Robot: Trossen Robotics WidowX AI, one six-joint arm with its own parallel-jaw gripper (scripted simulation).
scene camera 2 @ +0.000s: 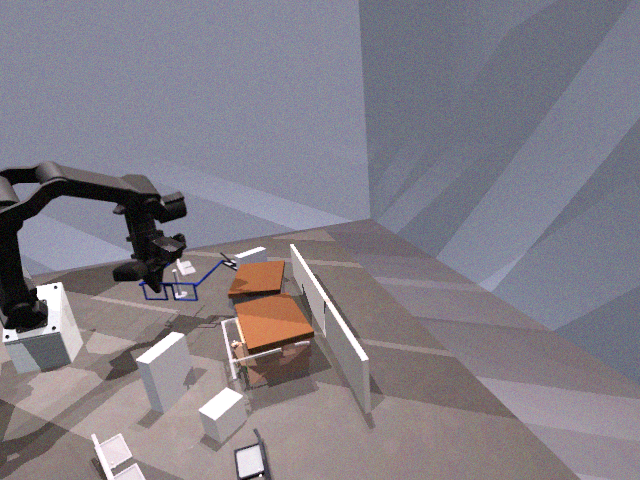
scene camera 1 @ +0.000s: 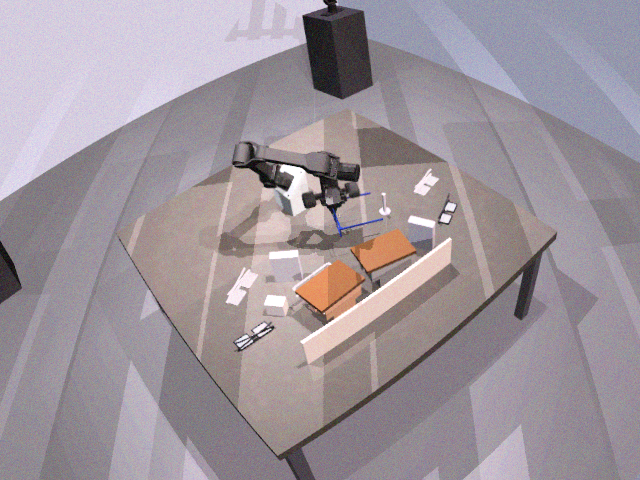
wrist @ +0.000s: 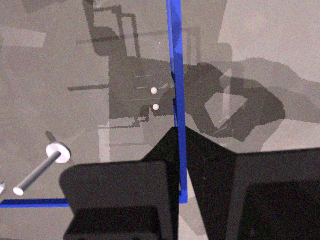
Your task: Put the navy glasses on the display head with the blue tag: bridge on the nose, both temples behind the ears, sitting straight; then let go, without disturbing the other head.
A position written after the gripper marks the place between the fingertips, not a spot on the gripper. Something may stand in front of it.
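Observation:
The gripper point(scene camera 2: 158, 292) appears in the wrist view point(wrist: 178, 132) and in scene camera 1 point(scene camera 1: 333, 214) as well. The scene also has a white peg stand point(wrist: 57, 152), a peach display head point(scene camera 2: 265, 324) and a long white panel point(scene camera 2: 354, 362).

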